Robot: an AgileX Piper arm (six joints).
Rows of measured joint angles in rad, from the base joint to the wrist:
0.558, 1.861, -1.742, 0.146, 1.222, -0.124
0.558, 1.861, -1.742, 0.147, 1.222, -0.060
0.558, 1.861, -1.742, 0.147, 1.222, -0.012
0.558, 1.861, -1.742, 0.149, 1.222, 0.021
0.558, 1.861, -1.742, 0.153, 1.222, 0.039
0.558, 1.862, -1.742, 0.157, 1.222, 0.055
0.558, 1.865, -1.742, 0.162, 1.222, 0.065
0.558, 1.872, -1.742, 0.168, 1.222, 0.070
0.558, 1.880, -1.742, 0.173, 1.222, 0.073
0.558, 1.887, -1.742, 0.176, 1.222, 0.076
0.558, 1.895, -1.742, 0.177, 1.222, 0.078
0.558, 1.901, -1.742, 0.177, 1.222, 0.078
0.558, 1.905, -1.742, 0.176, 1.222, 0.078
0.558, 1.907, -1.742, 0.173, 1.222, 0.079
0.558, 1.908, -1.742, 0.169, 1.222, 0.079
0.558, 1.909, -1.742, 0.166, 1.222, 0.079
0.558, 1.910, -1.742, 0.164, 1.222, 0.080
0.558, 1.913, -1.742, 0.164, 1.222, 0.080
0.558, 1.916, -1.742, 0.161, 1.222, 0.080
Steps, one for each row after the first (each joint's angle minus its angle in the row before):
0.000, 0.000, 0.000, 0.001, 0.000, 0.064
0.000, 0.000, 0.000, 0.000, 0.000, 0.048
0.000, 0.000, 0.000, 0.002, 0.000, 0.033
0.000, 0.000, 0.000, 0.004, 0.000, 0.018
0.000, 0.001, 0.000, 0.004, 0.000, 0.016
0.000, 0.003, 0.000, 0.005, 0.000, 0.010
0.000, 0.007, 0.000, 0.006, 0.000, 0.005
0.000, 0.008, 0.000, 0.005, 0.000, 0.003
0.000, 0.007, 0.000, 0.003, 0.000, 0.003
0.000, 0.008, 0.000, 0.001, 0.000, 0.002
0.000, 0.006, 0.000, 0.000, 0.000, 0.000
0.000, 0.004, 0.000, -0.001, 0.000, 0.000
0.000, 0.002, 0.000, -0.003, 0.000, 0.001
0.000, 0.001, 0.000, -0.004, 0.000, 0.000
0.000, 0.001, 0.000, -0.003, 0.000, 0.000
0.000, 0.001, 0.000, -0.002, 0.000, 0.001
0.000, 0.003, 0.000, 0.000, 0.000, 0.000
0.000, 0.003, 0.000, -0.003, 0.000, 0.000

